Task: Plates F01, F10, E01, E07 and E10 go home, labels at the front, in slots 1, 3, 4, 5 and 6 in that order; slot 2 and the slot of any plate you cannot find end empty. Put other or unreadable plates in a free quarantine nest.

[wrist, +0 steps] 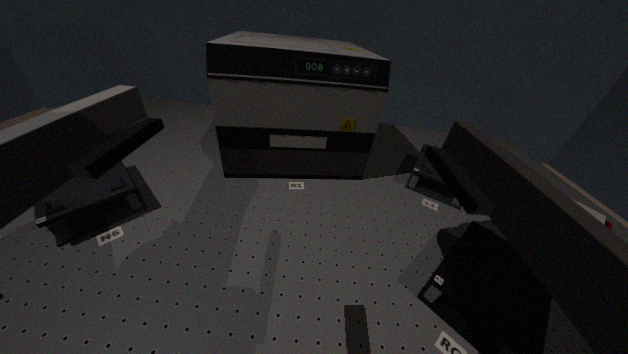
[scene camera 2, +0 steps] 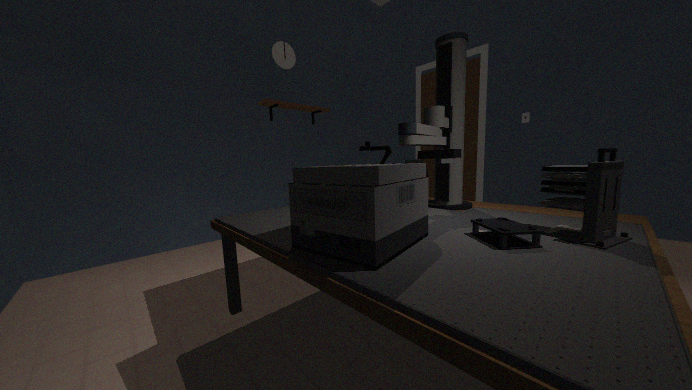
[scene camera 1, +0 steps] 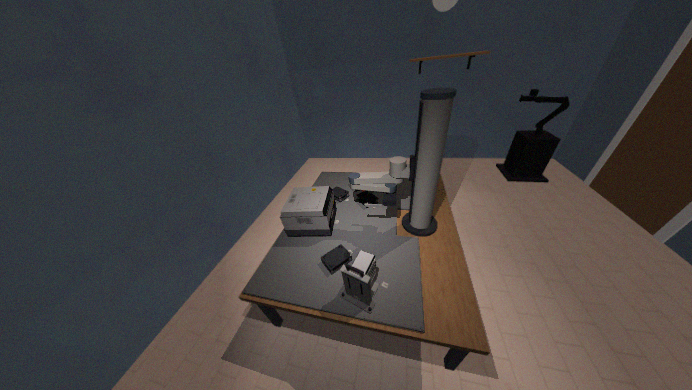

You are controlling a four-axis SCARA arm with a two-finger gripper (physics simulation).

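Seen in the pictures: gripper, between the fingertips: (wrist: 298,121) (scene camera 2: 422,161) (scene camera 1: 366,197); arm's base, origin of its link: (scene camera 2: 447,206) (scene camera 1: 419,223).
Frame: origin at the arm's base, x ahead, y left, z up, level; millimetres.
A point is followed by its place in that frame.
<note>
My gripper (wrist: 298,121) @(x 379, y 53, z 261 mm) is open and empty above the table, facing the box-shaped machine. The rack (scene camera 1: 352,284) @(x 361, y 634, z 158 mm) (scene camera 2: 602,205) @(x 392, y 626, z 125 mm) stands near one end of the table and holds several stacked plates (scene camera 1: 364,262) @(x 310, y 552, z 235 mm) (scene camera 2: 565,186) @(x 363, y 545, z 176 mm); their labels are unreadable. A low dark nest (scene camera 1: 336,258) @(x 516, y 435, z 63 mm) (scene camera 2: 507,226) @(x 542, y 433, z 63 mm) (wrist: 90,192) @(x 494, y 376, z 63 mm) by the N6 tag shows no plate on top. Another nest (wrist: 425,172) @(x 655, y -207, z 63 mm) is partly behind the right finger in the wrist view. A black nest (wrist: 495,285) @(x 409, y -209, z 63 mm) by the RG tag lies in deep shadow; whether it holds a plate is unclear.
The box-shaped machine (scene camera 1: 307,212) @(x 751, y 239, z 250 mm) (scene camera 2: 335,210) @(x 981, y 154, z 148 mm) (wrist: 300,105) @(x 648, y 71, z 176 mm) stands at the table edge with display 008 and an R1 tag before it. The arm's column (scene camera 1: 431,165) @(x -9, y 75, z 528 mm) (scene camera 2: 452,120) @(x 61, y 43, z 467 mm) rises on the opposite side. A white and red thing (wrist: 592,211) @(x 563, y -520, z 77 mm) shows past the right finger.
</note>
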